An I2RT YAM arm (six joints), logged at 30 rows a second.
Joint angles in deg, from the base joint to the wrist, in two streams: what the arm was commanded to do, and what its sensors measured. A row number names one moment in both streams.
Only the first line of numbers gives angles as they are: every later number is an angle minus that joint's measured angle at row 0.
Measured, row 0:
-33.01 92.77 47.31 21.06 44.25 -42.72
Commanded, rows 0 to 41:
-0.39 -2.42 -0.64 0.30 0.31 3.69
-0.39 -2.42 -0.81 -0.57 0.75 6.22
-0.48 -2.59 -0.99 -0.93 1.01 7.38
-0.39 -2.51 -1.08 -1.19 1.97 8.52
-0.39 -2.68 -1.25 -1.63 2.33 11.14
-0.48 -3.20 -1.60 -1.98 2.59 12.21
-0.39 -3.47 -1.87 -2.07 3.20 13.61
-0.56 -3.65 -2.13 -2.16 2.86 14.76
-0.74 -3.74 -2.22 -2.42 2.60 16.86
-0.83 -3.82 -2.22 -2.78 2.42 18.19
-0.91 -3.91 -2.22 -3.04 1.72 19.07
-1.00 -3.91 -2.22 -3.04 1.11 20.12
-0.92 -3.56 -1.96 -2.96 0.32 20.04
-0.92 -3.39 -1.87 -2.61 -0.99 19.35
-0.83 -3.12 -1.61 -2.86 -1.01 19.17
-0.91 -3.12 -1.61 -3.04 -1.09 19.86
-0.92 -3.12 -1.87 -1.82 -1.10 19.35
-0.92 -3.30 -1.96 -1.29 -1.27 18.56
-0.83 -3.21 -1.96 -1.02 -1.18 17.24
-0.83 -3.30 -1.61 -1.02 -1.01 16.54
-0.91 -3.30 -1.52 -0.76 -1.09 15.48
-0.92 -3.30 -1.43 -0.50 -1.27 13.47
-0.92 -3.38 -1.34 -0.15 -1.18 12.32
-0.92 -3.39 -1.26 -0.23 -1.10 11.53
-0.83 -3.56 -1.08 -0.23 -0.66 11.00
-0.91 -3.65 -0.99 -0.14 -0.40 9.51
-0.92 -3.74 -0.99 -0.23 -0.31 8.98
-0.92 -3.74 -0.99 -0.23 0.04 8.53
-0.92 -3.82 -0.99 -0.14 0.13 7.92
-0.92 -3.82 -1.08 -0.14 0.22 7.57
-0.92 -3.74 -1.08 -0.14 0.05 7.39
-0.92 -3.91 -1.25 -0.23 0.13 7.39
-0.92 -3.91 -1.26 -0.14 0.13 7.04
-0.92 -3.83 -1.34 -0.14 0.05 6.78
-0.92 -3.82 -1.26 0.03 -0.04 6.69
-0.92 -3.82 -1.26 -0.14 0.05 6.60
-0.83 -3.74 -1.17 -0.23 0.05 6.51
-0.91 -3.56 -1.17 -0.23 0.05 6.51
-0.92 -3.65 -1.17 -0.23 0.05 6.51
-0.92 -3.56 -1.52 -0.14 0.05 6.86
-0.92 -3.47 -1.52 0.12 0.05 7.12
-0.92 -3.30 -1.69 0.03 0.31 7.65
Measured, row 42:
-0.70 -0.02 -1.97 -1.29 -0.59 6.97
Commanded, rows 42 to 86:
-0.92 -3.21 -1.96 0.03 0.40 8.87
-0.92 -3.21 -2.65 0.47 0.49 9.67
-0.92 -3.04 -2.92 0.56 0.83 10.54
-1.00 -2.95 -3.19 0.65 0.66 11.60
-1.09 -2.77 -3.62 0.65 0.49 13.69
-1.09 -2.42 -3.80 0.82 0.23 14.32
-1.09 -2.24 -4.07 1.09 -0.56 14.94
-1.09 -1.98 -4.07 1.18 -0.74 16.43
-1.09 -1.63 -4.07 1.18 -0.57 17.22
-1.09 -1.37 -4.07 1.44 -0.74 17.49
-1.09 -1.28 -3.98 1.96 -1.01 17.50
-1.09 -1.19 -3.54 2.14 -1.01 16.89
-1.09 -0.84 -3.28 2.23 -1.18 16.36
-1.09 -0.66 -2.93 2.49 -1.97 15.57
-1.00 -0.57 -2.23 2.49 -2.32 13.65
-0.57 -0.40 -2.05 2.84 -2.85 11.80
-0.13 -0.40 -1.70 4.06 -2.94 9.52
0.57 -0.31 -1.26 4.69 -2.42 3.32
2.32 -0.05 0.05 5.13 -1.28 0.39
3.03 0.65 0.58 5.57 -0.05 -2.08
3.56 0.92 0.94 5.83 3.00 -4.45
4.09 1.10 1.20 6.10 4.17 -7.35
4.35 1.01 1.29 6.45 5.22 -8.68
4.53 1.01 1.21 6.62 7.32 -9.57
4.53 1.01 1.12 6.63 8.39 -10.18
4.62 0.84 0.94 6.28 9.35 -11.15
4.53 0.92 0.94 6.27 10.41 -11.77
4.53 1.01 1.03 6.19 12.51 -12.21
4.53 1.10 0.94 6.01 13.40 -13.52
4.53 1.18 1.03 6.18 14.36 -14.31
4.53 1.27 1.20 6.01 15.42 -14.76
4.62 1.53 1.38 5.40 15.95 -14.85
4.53 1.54 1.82 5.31 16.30 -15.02
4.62 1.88 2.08 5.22 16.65 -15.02
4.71 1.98 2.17 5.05 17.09 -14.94
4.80 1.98 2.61 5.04 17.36 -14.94
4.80 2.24 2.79 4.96 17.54 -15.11
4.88 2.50 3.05 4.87 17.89 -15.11
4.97 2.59 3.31 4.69 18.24 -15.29
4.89 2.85 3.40 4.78 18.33 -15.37
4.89 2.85 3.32 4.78 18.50 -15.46
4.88 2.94 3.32 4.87 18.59 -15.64
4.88 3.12 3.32 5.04 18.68 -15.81
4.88 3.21 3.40 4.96 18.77 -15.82
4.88 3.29 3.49 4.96 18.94 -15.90
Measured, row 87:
4.72 3.02 1.55 4.90 16.74 -15.36
